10 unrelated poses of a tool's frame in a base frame.
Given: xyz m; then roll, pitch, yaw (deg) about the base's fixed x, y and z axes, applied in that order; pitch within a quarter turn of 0, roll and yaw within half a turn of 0.
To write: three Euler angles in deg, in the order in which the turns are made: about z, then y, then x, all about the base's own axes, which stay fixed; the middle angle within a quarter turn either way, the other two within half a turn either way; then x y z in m. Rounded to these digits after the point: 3 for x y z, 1 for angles.
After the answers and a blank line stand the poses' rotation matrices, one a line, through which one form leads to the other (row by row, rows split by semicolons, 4 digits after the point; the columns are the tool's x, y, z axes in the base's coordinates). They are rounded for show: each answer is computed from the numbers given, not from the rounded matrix.
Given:
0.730 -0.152 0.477 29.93 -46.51 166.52
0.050 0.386 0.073 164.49 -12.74 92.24
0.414 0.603 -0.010 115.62 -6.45 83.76
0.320 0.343 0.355 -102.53 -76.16 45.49
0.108 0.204 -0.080 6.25 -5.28 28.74
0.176 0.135 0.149 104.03 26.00 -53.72
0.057 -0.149 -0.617 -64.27 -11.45 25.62
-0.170 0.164 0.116 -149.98 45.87 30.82
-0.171 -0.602 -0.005 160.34 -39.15 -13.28
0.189 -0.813 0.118 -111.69 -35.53 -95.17
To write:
-167.4 46.7 -29.6 0.730 -0.152 0.477
-92.3 15.0 -166.7 0.050 0.386 0.073
-75.5 64.4 173.4 0.414 0.603 -0.010
-78.4 -33.3 -93.6 0.320 0.343 0.355
29.1 -1.6 8.0 0.108 0.204 -0.080
-6.0 -57.7 114.0 0.176 0.135 0.149
1.7 -27.9 -61.2 0.057 -0.149 -0.617
-12.7 -52.2 -169.5 -0.170 0.164 0.116
29.3 30.1 147.6 -0.171 -0.602 -0.005
100.0 65.0 135.3 0.189 -0.813 0.118

-0.6693 0.1500 0.7277; 0.1604 -0.9271 0.3386; 0.7255 0.3434 0.5964
-0.0381 0.9652 0.2589; 0.9746 -0.0213 0.2228; 0.2205 0.2608 -0.9399
0.1080 0.4188 0.9016; 0.9878 -0.1477 -0.0497; 0.1123 0.8960 -0.4297
0.1677 0.8192 -0.5485; 0.1706 0.5238 0.8346; 0.9710 -0.2335 -0.0519
0.8731 -0.4868 -0.0279; 0.4788 0.8668 -0.1394; 0.0920 0.1084 0.9898
0.5318 0.0562 -0.8450; -0.7245 -0.4863 -0.4884; -0.4384 0.8720 -0.2179
0.8837 -0.0265 -0.4672; 0.4238 0.4688 0.7750; 0.1985 -0.8829 0.4255
0.5980 0.1352 -0.7900; 0.3567 -0.9276 0.1112; -0.7178 -0.3484 -0.6029
0.7548 -0.4231 0.5014; -0.1781 -0.8677 -0.4640; 0.6314 0.2609 -0.7303
-0.0733 -0.4167 0.9061; -0.8105 -0.5045 -0.2976; 0.5811 -0.7562 -0.3008

